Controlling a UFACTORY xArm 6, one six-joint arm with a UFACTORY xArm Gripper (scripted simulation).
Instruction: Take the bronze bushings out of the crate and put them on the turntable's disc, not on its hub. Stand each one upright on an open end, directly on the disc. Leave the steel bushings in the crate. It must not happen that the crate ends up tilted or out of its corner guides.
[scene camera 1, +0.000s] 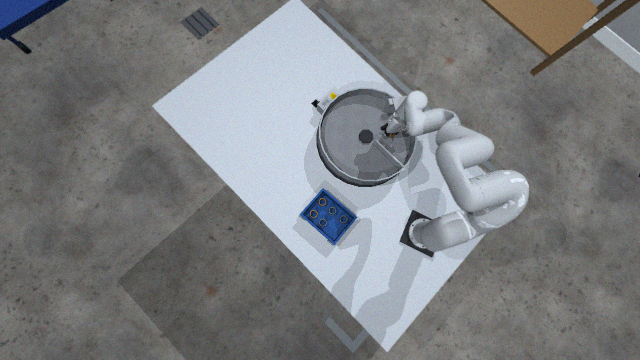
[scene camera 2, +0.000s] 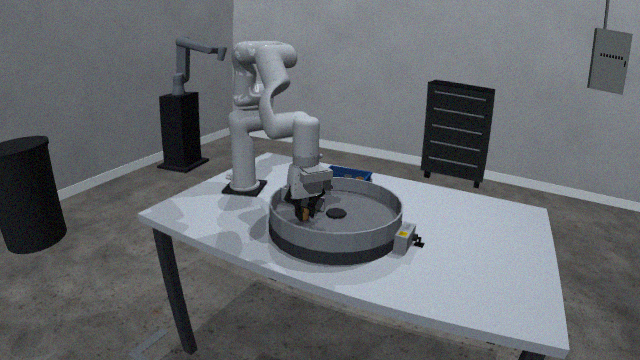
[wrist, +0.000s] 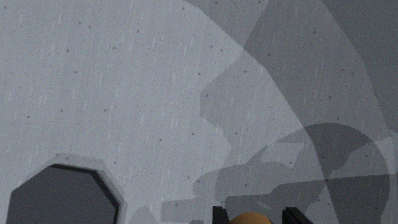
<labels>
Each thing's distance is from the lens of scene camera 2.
gripper (scene camera 2: 304, 217): 116 cm
grey turntable disc (scene camera 2: 364, 212): 123 cm
</labels>
